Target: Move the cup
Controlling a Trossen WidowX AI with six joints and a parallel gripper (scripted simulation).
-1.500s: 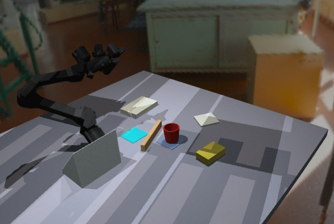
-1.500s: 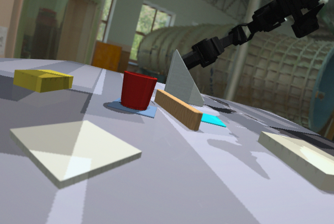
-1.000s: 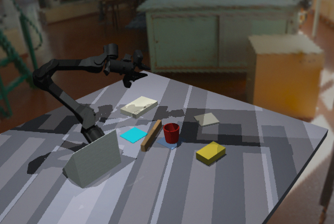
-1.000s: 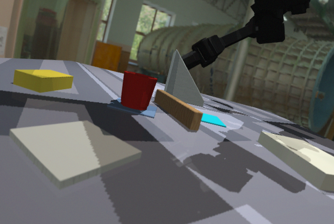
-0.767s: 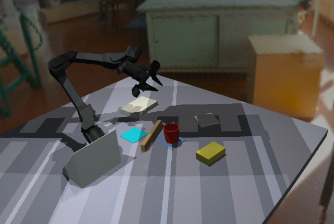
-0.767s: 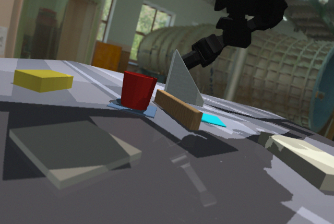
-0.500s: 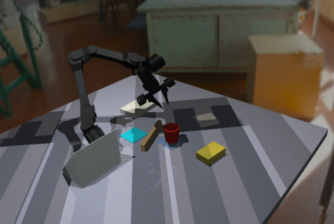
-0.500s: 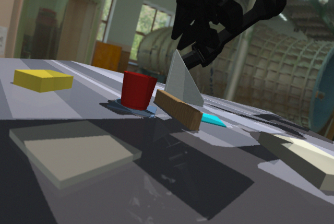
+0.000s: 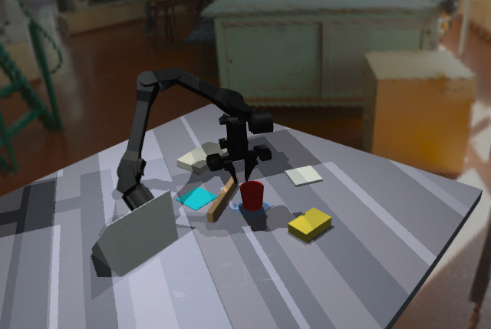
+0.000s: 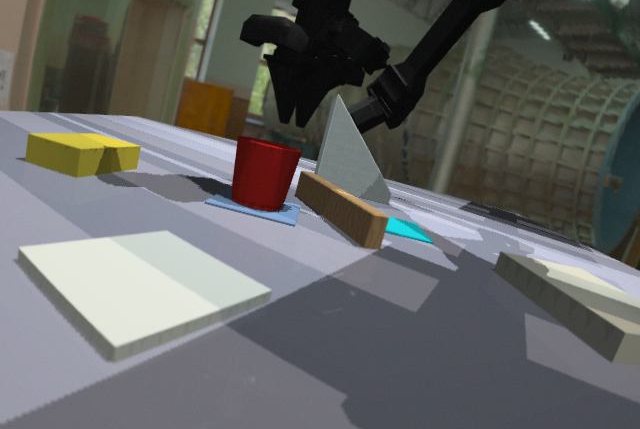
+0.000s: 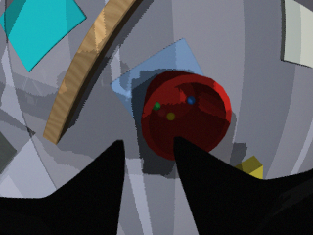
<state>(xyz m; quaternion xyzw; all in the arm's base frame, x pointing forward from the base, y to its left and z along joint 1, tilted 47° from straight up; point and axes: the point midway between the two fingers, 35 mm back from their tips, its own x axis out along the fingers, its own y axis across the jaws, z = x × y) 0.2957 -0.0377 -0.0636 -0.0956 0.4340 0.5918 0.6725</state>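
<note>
Right now the red cup is 60 mm below my gripper tip, 30 mm ahead of it and 20 mm to the right of it. Also, from my gripper tip: bright cyan pad 160 mm to the left, 110 mm below, 60 mm behind; wooden bar 90 mm below, 70 mm to the left, 20 mm behind; dull blue pad 110 mm below, 30 mm ahead, 10 mm to the right.
</note>
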